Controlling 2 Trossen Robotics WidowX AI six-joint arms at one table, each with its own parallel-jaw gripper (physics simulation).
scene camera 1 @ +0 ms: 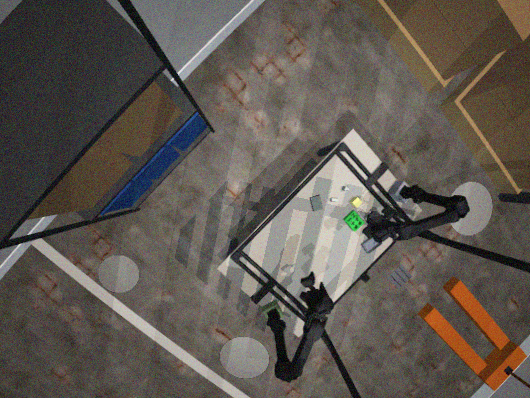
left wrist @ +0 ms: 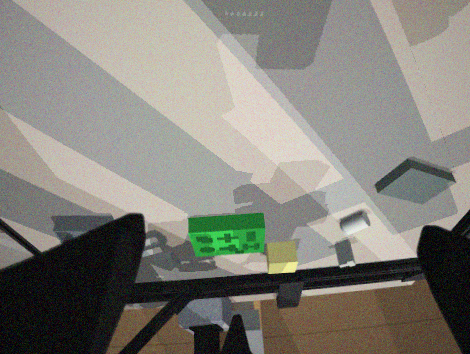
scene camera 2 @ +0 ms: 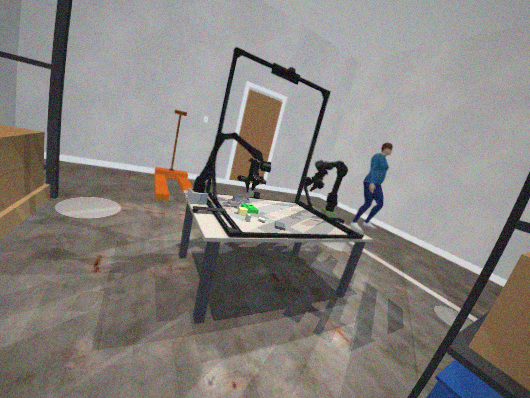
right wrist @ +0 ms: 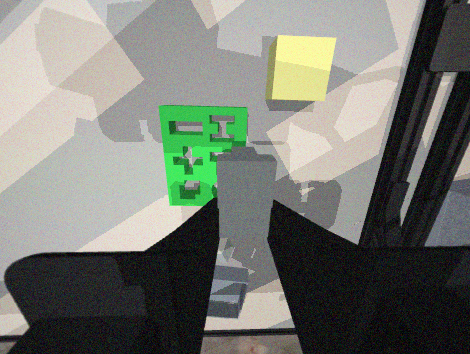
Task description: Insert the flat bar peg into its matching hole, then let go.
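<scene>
The green block with shaped holes lies on the table. Its straight rectangular slot is at the upper left in the right wrist view. My right gripper is shut on a grey peg, which looks like the flat bar peg. The peg hangs above the table and covers the block's lower right part in the right wrist view. My left gripper is open and empty, away from the block. The peg's lower end is hard to make out.
A yellow block lies near the green block. A grey tray lies on its other side. A pale cylinder, a small grey piece and a flat dark box also lie there. Black rails edge the table.
</scene>
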